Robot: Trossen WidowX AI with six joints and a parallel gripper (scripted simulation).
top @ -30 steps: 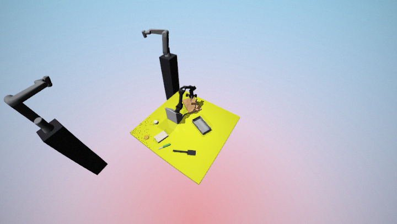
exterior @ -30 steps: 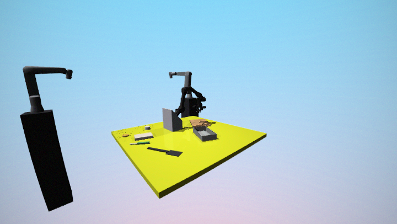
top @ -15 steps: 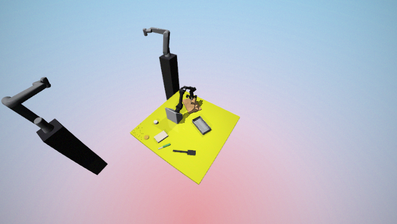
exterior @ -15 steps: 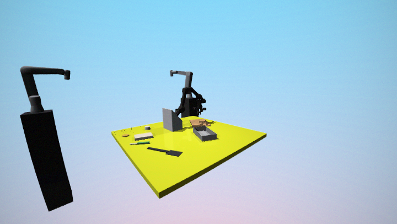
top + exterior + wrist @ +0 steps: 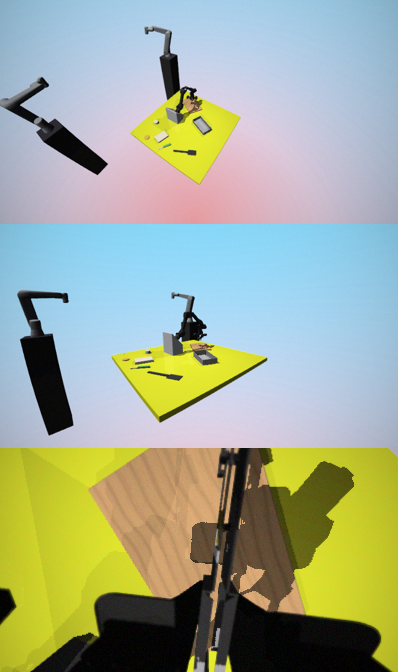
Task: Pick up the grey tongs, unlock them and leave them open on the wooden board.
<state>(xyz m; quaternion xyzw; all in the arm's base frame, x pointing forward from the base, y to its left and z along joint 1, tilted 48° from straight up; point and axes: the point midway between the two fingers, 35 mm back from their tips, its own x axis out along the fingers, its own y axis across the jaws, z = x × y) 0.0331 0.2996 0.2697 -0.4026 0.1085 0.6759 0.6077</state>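
Now: the wooden board 90 mm below my gripper tip. Also, from my gripper tip: beige slab 50 mm behind, 810 mm to the right, 80 mm below; black spatula 400 mm ahead, 830 mm to the right, 90 mm below; grey roasting tin 370 mm ahead, 330 mm to the right, 70 mm below.
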